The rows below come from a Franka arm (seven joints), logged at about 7 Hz.
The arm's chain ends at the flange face. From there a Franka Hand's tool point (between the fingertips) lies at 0.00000 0.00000 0.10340 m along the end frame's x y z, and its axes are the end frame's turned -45 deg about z.
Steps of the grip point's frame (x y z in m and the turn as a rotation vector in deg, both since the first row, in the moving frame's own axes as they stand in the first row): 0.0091 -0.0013 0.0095 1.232 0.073 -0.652; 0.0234 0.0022 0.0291 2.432 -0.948 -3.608; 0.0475 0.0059 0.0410 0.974 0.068 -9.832
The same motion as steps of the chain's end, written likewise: 0.0070 -0.0057 0.0095 0.923 -0.820 -0.652; 0.0225 -0.0132 0.0292 1.049 -2.390 -3.608; 0.0390 -0.0282 0.0410 0.737 -0.641 -9.832
